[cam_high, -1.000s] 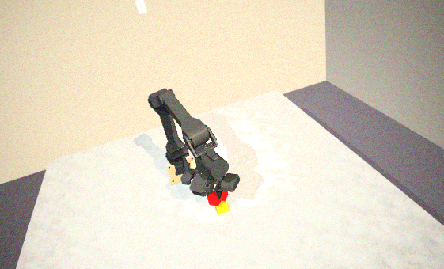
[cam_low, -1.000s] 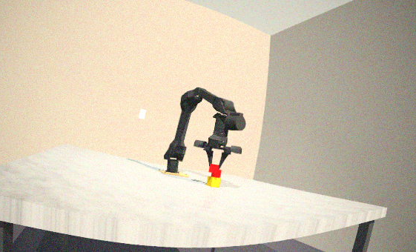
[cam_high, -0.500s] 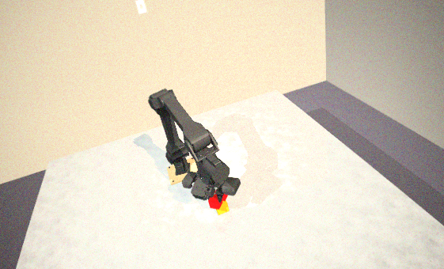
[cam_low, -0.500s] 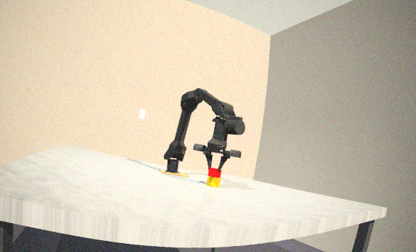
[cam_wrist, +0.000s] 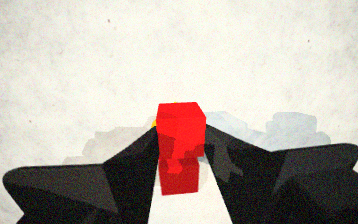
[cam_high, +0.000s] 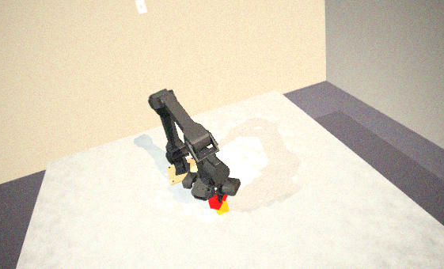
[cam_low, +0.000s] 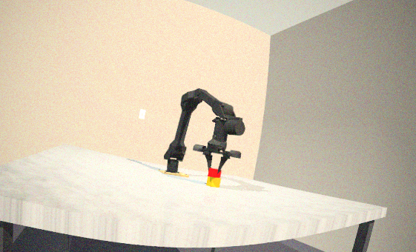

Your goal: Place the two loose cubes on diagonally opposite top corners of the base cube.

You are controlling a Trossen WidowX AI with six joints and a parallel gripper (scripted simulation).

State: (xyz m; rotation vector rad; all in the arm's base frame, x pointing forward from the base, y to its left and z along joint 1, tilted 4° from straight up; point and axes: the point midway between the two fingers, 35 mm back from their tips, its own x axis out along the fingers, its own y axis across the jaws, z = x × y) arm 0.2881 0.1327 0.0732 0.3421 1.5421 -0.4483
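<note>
The yellow cube is 40 mm below my gripper tip, 20 mm behind it and 10 mm to the left of it.
</note>
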